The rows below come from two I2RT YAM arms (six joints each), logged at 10 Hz.
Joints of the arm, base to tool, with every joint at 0 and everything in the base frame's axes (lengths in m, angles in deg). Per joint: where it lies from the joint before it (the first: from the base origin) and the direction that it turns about. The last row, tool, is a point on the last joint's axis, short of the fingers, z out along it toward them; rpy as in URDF.
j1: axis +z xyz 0 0 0.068
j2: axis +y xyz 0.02 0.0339 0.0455
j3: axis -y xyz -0.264 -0.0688 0
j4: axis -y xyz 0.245 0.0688 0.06
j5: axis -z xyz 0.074 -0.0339 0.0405
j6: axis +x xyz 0.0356 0 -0.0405
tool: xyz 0 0 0 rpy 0 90 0
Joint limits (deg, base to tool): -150..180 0..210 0..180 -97..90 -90..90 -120..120
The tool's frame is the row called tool.
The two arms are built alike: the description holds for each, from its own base.
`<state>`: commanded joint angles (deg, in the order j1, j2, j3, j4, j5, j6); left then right.
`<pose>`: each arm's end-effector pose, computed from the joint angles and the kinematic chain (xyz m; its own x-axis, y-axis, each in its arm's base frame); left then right.
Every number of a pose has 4 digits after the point.
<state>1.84 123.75 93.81 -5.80 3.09 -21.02 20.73 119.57 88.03 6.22 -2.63 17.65</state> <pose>0.4976 0.0141 0.1987 -0.5491 -0.3760 -0.7464 -0.1985 0.9262 -0.3205 0.4572 0.1748 0.2192 -0.5001 0.1346 -0.8554 -0.2526 0.9222 0.2928</pose>
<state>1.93 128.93 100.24 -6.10 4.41 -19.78 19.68 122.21 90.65 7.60 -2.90 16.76</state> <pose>0.5193 0.0148 0.1914 -0.5466 -0.3560 -0.7579 -0.1652 0.9332 -0.3192 0.4711 0.1704 0.2153 -0.4757 0.1357 -0.8691 -0.2535 0.9250 0.2832</pose>
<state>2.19 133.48 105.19 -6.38 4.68 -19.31 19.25 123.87 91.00 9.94 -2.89 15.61</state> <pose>0.5356 0.0176 0.1795 -0.5460 -0.3507 -0.7608 -0.1606 0.9351 -0.3158 0.4775 0.1686 0.2074 -0.4547 0.1259 -0.8817 -0.2604 0.9279 0.2667</pose>
